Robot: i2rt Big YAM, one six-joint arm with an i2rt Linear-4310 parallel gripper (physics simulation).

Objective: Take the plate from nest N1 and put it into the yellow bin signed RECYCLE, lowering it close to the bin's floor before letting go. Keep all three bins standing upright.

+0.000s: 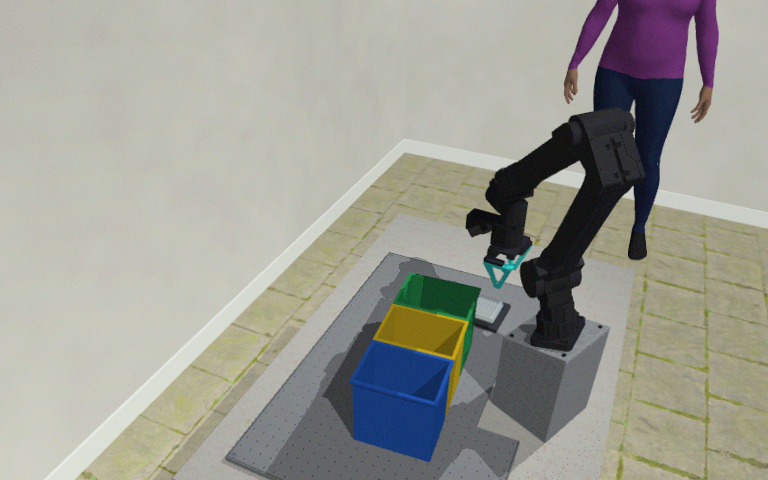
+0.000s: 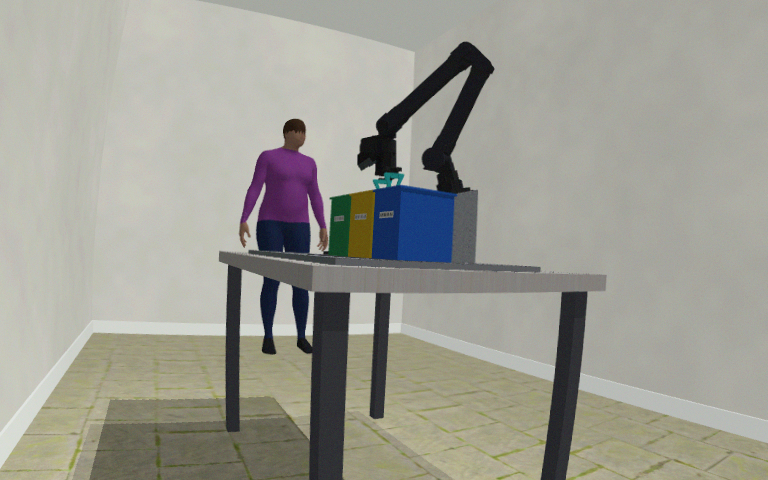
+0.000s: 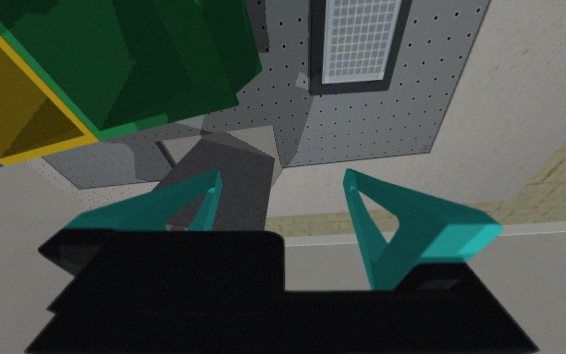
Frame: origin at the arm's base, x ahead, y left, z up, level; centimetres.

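Seen in the pictures: gripper, fingertip midpoint: [image 1: 505,278] [image 3: 282,176]; arm's base, link origin: [image 1: 558,333].
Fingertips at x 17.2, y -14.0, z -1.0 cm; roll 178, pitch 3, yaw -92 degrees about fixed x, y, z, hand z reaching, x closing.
Observation:
Offsets run from my fingertips to a thing's top centre. Level surfaces: height alone.
The white gridded plate {dx +9.4, dy -9.4, dz -17.9 cm} [image 1: 489,309] [image 3: 361,45] lies in a dark nest frame {dx +9.4, dy -9.4, dz -19.1 cm} [image 3: 350,89] on the pegboard, beside the green bin. No nest label is readable. The yellow bin {dx +9.7, dy +24.1, dz -2.5 cm} [image 1: 421,325] [image 2: 361,232] [image 3: 20,115] stands upright between the green bin {dx +12.2, dy +11.2, dz -2.5 cm} [image 1: 444,294] [image 2: 339,240] [image 3: 175,75] and the blue bin {dx +7.3, dy +37.0, dz -2.5 cm} [image 1: 396,421] [image 2: 427,226]. The signs are too small to read. My gripper [image 1: 504,277] [image 2: 388,183] [image 3: 282,176] has teal fingers, points down, and is open and empty. It hangs above the plate's level, apart from the plate.
The arm's grey pedestal [image 1: 526,390] [image 2: 466,226] [image 3: 240,180] stands near the bins. The perforated board {dz -20.5 cm} [image 1: 271,418] [image 3: 425,100] lies under the bins and nest on the table [image 2: 453,281]. A person [image 1: 648,42] [image 2: 286,186] stands behind the table.

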